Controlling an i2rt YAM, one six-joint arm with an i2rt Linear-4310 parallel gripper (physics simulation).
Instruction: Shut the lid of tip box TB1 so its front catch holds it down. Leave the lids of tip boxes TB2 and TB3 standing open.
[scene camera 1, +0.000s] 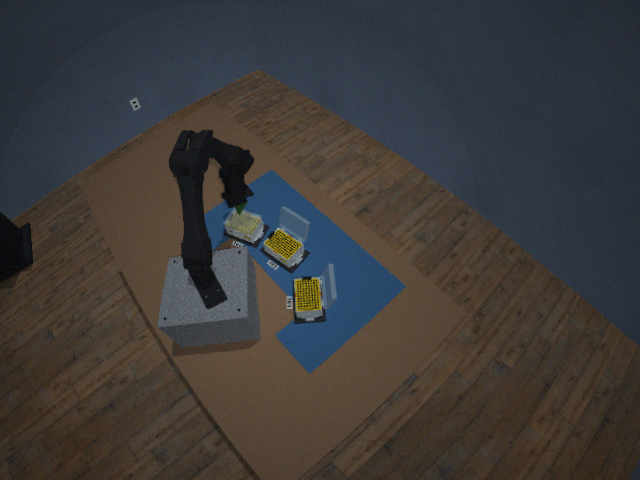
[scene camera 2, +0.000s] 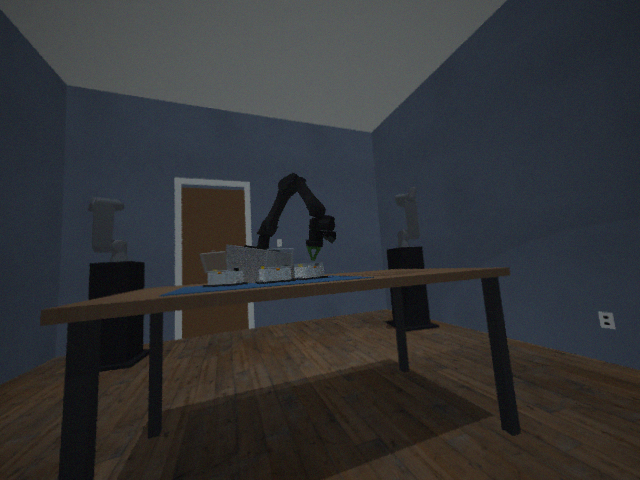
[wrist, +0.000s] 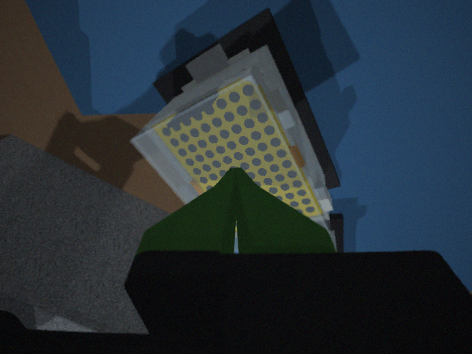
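Seen in the pictures: gripper, fingertip midpoint: (scene camera 1: 239, 213) (scene camera 2: 313, 260) (wrist: 235, 177); arm's base, origin of the base link: (scene camera 1: 206, 282) (scene camera 2: 262, 249).
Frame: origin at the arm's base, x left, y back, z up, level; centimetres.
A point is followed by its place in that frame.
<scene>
A tip box (scene camera 1: 244, 224) @[x 20.0, y -21.7, z -9.6 cm] (scene camera 2: 309, 270) @[x 21.8, y -27.5, z -13.2 cm] (wrist: 240, 130) @[x 27.1, y -22.0, z -9.6 cm], seemingly TB1, has its clear lid down over the yellow rack. Its label is blurred, and I cannot tell whether the front catch holds. My gripper (scene camera 1: 239, 210) @[x 24.8, y -22.1, z -8.5 cm] (scene camera 2: 313, 258) @[x 24.8, y -22.1, z -8.5 cm] (wrist: 235, 177) @[x 24.8, y -22.1, z -8.5 cm] is shut and empty, its green fingertips just above this lid; contact is unclear. The middle tip box (scene camera 1: 283, 244) (scene camera 2: 275, 273) @[x 5.6, y -34.3, z -13.4 cm] has its lid (scene camera 1: 294, 223) @[x 8.0, y -36.5, z -7.4 cm] standing open. The farther tip box (scene camera 1: 308, 294) (scene camera 2: 225, 277) @[x -15.3, y -31.8, z -13.7 cm] also has its lid (scene camera 1: 329, 286) @[x -19.1, y -33.0, z -7.6 cm] (scene camera 2: 212, 261) @[x -20.1, y -33.0, z -6.7 cm] standing open. These look like TB2 and TB3; their labels are too blurred to tell which.
The boxes stand on a blue mat (scene camera 1: 356, 279) @[x -18.4, y -44.8, z -17.4 cm] (wrist: 415, 125) @[x 25.3, y -34.4, z -17.4 cm] on the brown table (scene camera 1: 361, 397) @[x -52.8, y -22.0, z -17.6 cm] (scene camera 2: 444, 274) @[x 76.6, y -50.3, z -18.3 cm]. The arm's speckled grey base block (scene camera 1: 206, 330) @[x -12.5, y 7.2, z -3.6 cm] (wrist: 65, 215) @[x 13.0, y -3.0, z -11.4 cm] stands close to the boxes. The middle box is right next to the one under my gripper.
</scene>
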